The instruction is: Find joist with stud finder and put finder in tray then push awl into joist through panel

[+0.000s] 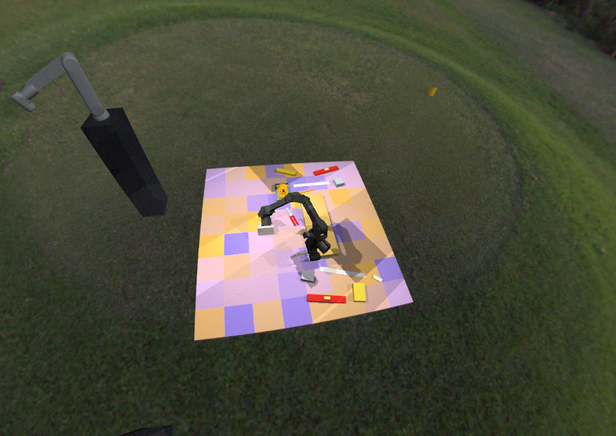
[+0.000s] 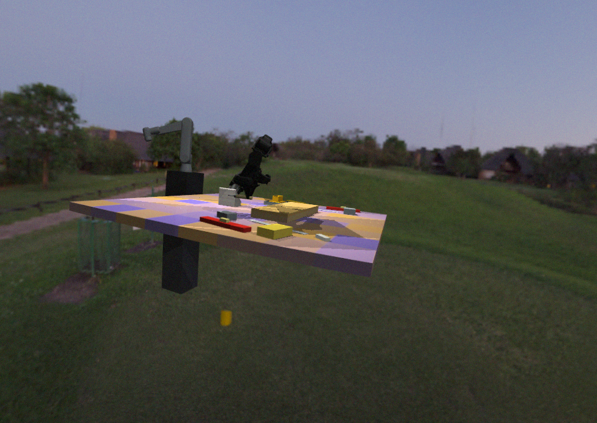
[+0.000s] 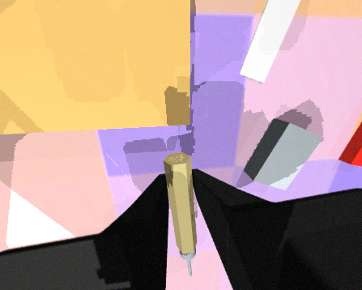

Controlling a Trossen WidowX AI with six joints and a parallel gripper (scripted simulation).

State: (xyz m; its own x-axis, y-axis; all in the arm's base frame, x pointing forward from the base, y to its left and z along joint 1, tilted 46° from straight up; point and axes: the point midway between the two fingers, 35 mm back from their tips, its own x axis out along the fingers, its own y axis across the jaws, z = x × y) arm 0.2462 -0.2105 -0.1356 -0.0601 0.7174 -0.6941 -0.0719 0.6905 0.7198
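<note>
The awl is 6 cm behind my gripper tip. Round my gripper tip: grey block 13 cm to the right, 7 cm below, 3 cm behind; then yellow stud finder 55 cm to the left, 9 cm behind, 3 cm below; then yellow block 28 cm to the right, 26 cm ahead, 7 cm below.
</note>
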